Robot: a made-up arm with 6 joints. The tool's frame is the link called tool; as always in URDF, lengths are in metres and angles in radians. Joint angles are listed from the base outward. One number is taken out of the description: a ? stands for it. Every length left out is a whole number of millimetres.
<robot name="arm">
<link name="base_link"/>
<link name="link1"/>
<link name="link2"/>
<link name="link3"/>
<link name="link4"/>
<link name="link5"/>
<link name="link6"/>
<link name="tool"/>
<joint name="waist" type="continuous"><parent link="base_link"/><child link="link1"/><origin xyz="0.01 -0.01 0.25"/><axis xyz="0 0 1"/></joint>
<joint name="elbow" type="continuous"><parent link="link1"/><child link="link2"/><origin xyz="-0.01 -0.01 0" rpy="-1.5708 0 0"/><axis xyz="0 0 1"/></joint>
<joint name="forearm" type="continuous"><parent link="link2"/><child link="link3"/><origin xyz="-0.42 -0.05 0"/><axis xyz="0 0 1"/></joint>
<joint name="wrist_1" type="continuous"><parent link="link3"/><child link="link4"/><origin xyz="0.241 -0.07 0" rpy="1.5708 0 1.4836"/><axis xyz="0 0 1"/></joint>
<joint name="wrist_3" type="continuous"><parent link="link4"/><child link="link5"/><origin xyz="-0.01 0 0" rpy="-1.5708 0 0"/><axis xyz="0 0 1"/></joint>
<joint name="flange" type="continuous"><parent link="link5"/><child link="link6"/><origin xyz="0.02 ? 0" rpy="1.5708 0 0"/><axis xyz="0 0 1"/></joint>
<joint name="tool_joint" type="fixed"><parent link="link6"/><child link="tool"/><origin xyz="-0.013 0.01 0" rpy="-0.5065 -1.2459 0.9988"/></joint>
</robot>
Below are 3 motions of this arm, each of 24 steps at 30 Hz.
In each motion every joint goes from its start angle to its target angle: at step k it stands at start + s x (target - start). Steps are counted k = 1, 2, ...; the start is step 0. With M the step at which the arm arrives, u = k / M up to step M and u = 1 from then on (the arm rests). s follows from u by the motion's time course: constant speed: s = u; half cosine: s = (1 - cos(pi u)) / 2; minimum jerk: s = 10 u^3 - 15 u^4 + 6 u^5.
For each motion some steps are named. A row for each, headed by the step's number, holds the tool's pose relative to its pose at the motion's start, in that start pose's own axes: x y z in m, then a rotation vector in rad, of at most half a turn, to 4 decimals.
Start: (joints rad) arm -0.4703 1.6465 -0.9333 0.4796 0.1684 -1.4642
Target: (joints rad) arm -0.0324 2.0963 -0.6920 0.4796 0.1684 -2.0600
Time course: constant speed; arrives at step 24
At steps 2, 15, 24:
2: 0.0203 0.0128 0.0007 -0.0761 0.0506 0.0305
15: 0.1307 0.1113 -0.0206 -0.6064 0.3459 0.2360
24: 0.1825 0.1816 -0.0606 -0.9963 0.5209 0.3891

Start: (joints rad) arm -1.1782 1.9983 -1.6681 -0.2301 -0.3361 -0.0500
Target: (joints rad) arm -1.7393 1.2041 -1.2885 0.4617 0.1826 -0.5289
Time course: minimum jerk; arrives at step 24
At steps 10, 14, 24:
10: -0.1482 -0.0398 0.0685 0.1143 -0.0539 -0.2459
14: -0.2794 -0.0314 0.0917 0.2133 -0.0932 -0.3940
24: -0.4040 0.0224 0.0811 0.2979 -0.1397 -0.4846

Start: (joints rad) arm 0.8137 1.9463 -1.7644 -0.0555 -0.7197 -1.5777
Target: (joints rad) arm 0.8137 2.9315 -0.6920 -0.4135 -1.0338 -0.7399
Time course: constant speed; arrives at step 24
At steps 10, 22, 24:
10: -0.0725 0.3372 -0.1653 0.1537 0.2667 0.7468
22: -0.3777 0.5219 -0.2905 0.4731 0.8559 1.5465
24: -0.4321 0.5245 -0.2980 0.5349 0.9916 1.6570

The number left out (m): -0.09
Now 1 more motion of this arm.
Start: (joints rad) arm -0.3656 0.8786 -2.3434 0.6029 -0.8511 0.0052
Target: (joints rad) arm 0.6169 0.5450 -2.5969 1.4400 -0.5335 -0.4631
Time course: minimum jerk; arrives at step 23
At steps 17, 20, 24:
17: -0.0794 -0.2002 0.3841 1.0489 -0.6208 -0.3584
20: -0.1104 -0.2385 0.4157 1.1612 -0.6877 -0.3600
24: -0.1167 -0.2458 0.4212 1.1817 -0.7004 -0.3593

